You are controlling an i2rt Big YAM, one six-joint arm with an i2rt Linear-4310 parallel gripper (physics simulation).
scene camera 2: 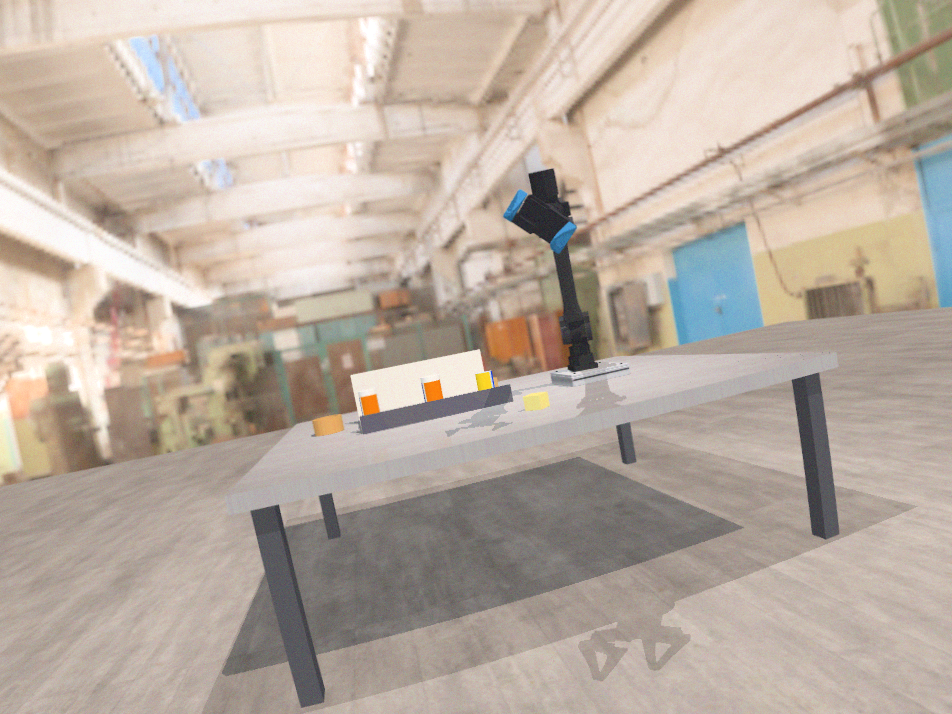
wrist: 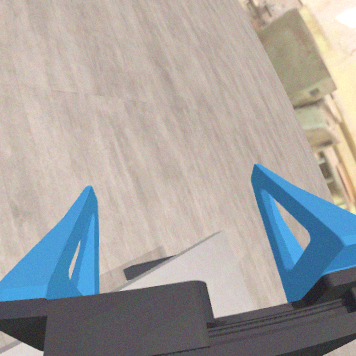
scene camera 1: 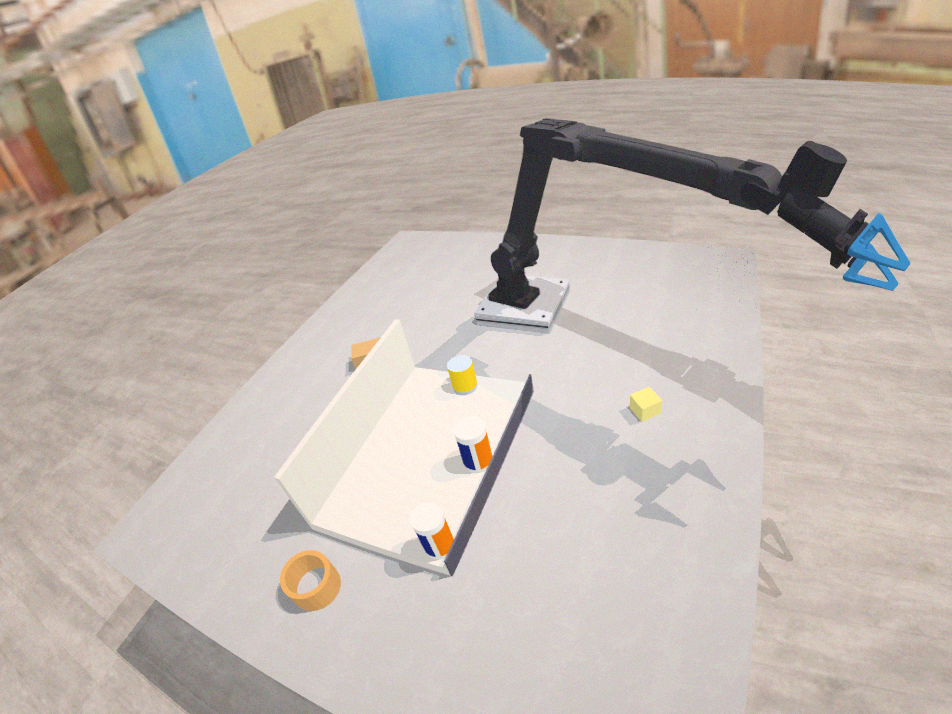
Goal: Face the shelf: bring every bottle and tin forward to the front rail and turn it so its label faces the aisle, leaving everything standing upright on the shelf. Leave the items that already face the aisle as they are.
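Seen in the pictures: gripper, fingertip midpoint: (scene camera 2: 531, 226) (wrist: 174, 181) (scene camera 1: 901, 277); arm's base, link origin: (scene camera 2: 582, 368) (scene camera 1: 514, 296).
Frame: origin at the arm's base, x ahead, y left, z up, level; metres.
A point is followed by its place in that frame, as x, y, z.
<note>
The shelf (scene camera 1: 346, 422) {0.596, -0.028, 0.072} (scene camera 2: 461, 368) {0.411, -0.069, 0.076} has a cream back panel and a dark front rail (scene camera 1: 482, 499) {0.574, 0.272, -0.018} (scene camera 2: 461, 404) {0.427, 0.239, -0.015}. A white-capped bottle (scene camera 1: 434, 535) {0.708, 0.285, 0.064} (scene camera 2: 369, 403) {0.688, 0.289, 0.044} stands upright close behind the rail at the near end in scene camera 1. A similar bottle (scene camera 1: 474, 449) {0.527, 0.238, 0.057} (scene camera 2: 432, 389) {0.503, 0.246, 0.047} stands upright mid-shelf near the rail. Both show orange to the aisle and navy on a side. A yellow tin (scene camera 1: 462, 376) {0.361, 0.091, 0.043} (scene camera 2: 483, 381) {0.347, 0.098, 0.029} with a pale top stands upright at the far end, set back from the rail; a blue-and-white strip shows at its side. My gripper (scene camera 1: 902, 276) {0.213, 0.830, 0.362} (scene camera 2: 539, 222) {0.213, 0.830, 0.362} (wrist: 174, 181) {0.213, 0.830, 0.362} is open and empty, high and far from the shelf.
A yellow cube (scene camera 1: 645, 405) {0.249, 0.458, -0.002} (scene camera 2: 535, 401) {0.233, 0.478, -0.017} lies on the table (scene camera 1: 653, 576) {0.570, 0.601, -0.040} (scene camera 2: 692, 384) {-0.146, 0.579, -0.040} on the aisle side. An orange ring (scene camera 1: 327, 588) {0.866, 0.149, -0.003} (scene camera 2: 327, 425) {0.862, 0.148, -0.010} lies beyond the shelf's near end. An orange block (scene camera 1: 362, 353) {0.366, -0.232, 0.010} is partly hidden behind the back panel. The arm's base plate is past the tin's end.
</note>
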